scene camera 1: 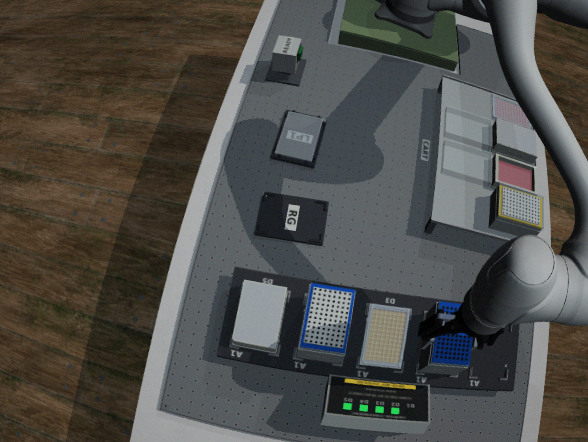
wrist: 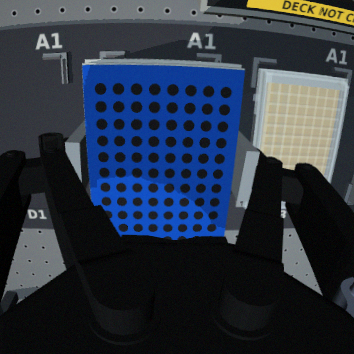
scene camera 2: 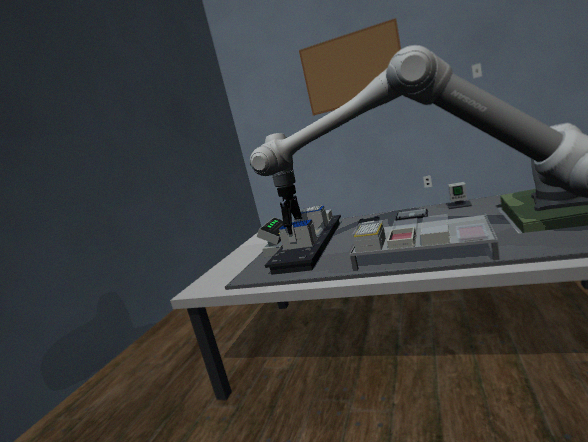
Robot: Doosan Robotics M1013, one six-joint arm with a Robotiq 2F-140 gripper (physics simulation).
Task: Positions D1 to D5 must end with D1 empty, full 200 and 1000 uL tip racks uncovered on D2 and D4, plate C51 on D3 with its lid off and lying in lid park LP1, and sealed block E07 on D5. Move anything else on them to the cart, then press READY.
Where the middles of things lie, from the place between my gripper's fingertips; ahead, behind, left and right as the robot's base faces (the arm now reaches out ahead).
I see the tan plate (scene camera 1: 385, 335) 120 mm to the right of my hand, 20 mm below it and 20 mm ahead of it. Round my hand: green-topped unit (scene camera 1: 287, 67) 580 mm to the right, 570 mm behind, 30 mm below; pink-topped box (scene camera 1: 504, 169) 460 mm behind, 70 mm to the left; black pad marked RG (scene camera 1: 285, 217) 400 mm to the right, 180 mm behind, 70 mm below.
